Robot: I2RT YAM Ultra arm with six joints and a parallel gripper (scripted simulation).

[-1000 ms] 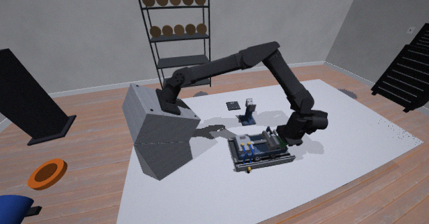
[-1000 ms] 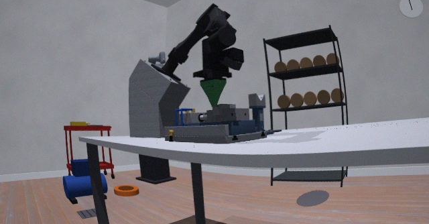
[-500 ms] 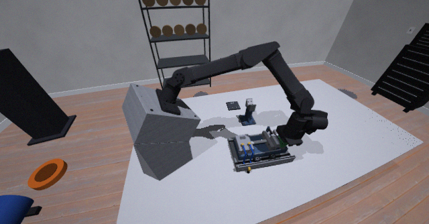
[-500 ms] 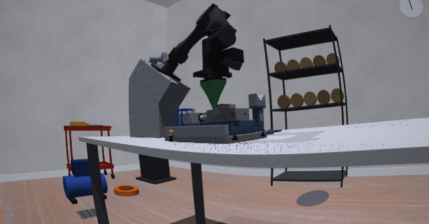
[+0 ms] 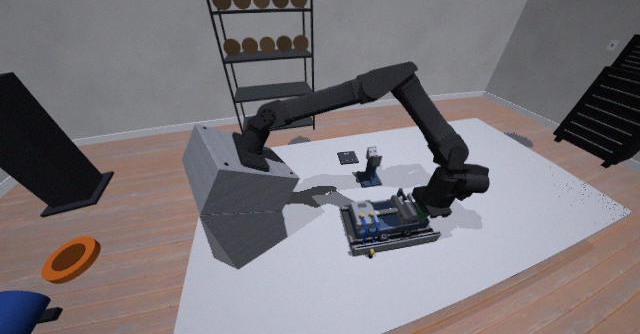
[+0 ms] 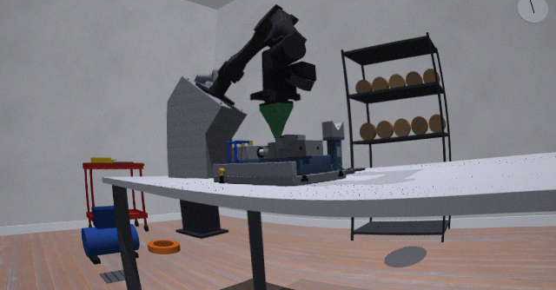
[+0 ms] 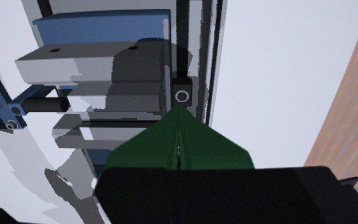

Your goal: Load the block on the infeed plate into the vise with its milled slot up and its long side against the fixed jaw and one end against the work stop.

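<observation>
Right now my hand is 1 cm short of the part, 4 cm to the right of it and 1 cm above it. Also, from my hand: work stop: 2 cm ahead, 11 cm to the left, 2 cm below; then fixed jaw: 4 cm ahead, 5 cm to the left, 3 cm below; then moving jaw: 2 cm behind, 7 cm to the left, 3 cm below.
</observation>
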